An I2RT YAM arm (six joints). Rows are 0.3 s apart.
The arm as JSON. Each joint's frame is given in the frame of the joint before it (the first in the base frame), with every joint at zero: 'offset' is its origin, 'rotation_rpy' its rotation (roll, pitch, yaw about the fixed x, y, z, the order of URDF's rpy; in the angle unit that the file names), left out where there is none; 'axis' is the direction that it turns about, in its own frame. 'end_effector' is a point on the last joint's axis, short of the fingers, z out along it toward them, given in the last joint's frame.
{
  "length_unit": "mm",
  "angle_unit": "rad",
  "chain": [
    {
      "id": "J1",
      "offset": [
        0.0,
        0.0,
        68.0
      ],
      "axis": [
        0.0,
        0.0,
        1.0
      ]
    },
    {
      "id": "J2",
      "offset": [
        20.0,
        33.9,
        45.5
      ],
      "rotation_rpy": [
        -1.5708,
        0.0,
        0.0
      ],
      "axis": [
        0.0,
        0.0,
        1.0
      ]
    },
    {
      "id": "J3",
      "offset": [
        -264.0,
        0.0,
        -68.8
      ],
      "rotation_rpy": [
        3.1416,
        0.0,
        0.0
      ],
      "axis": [
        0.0,
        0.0,
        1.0
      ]
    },
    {
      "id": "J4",
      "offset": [
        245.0,
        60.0,
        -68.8
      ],
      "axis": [
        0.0,
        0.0,
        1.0
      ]
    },
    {
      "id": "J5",
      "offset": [
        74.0,
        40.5,
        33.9
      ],
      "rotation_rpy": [
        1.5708,
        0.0,
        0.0
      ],
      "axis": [
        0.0,
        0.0,
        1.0
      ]
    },
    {
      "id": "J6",
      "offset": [
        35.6,
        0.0,
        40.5
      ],
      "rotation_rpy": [
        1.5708,
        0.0,
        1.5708
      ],
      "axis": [
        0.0,
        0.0,
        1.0
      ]
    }
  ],
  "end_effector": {
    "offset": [
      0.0,
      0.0,
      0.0
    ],
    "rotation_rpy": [
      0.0,
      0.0,
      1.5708
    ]
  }
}
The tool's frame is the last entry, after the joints.
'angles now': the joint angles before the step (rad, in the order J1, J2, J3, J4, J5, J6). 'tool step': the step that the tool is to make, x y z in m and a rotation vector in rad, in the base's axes. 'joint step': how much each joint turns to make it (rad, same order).
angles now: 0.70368, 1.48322, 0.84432, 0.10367, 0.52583, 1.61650
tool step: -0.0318, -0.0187, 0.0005, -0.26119, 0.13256, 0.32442
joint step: -0.00094, -0.14473, -0.05603, -0.23444, -0.20327, -0.30492
